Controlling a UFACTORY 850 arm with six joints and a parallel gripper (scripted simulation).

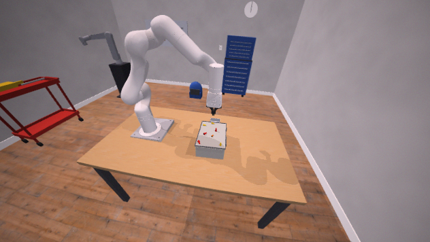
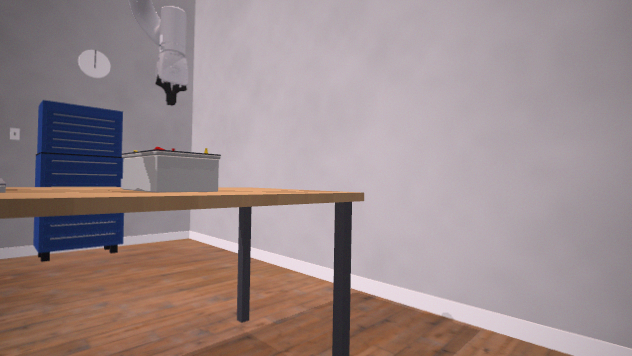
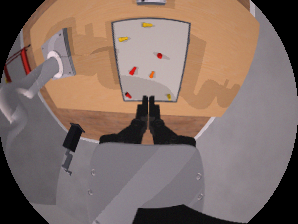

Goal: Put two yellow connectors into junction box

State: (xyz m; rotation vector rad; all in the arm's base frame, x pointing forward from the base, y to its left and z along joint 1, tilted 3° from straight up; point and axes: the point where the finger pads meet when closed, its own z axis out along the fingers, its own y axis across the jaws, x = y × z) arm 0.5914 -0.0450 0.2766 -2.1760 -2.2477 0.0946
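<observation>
Right now the grey tool case is 230 mm below my hand. The rest, counted from my hand: red connector: 190 mm below, 120 mm to the right, 80 mm behind.
</observation>
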